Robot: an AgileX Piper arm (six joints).
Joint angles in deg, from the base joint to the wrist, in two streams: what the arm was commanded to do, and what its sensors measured. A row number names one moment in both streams.
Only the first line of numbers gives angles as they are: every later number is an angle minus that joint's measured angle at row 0.
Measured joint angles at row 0:
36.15, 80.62, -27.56, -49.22, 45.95, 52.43
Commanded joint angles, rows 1 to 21:
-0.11, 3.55, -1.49, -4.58, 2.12, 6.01
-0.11, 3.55, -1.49, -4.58, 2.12, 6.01
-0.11, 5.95, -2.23, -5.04, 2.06, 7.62
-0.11, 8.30, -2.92, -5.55, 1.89, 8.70
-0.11, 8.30, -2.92, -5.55, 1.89, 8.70
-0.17, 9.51, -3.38, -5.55, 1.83, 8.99
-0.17, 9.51, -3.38, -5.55, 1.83, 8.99
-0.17, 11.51, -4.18, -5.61, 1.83, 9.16
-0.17, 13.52, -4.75, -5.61, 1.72, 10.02
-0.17, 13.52, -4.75, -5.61, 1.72, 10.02
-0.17, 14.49, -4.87, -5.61, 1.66, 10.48
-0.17, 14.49, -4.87, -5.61, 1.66, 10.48
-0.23, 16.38, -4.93, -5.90, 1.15, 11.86
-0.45, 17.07, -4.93, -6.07, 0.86, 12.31
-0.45, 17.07, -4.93, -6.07, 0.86, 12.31
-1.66, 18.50, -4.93, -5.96, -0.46, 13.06
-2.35, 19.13, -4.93, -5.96, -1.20, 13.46
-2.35, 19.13, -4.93, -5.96, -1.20, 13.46
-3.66, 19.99, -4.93, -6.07, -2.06, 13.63
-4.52, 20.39, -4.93, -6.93, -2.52, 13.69
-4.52, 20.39, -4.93, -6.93, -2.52, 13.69
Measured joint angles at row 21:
-3.15, 19.82, -4.58, -3.72, -4.81, 12.77
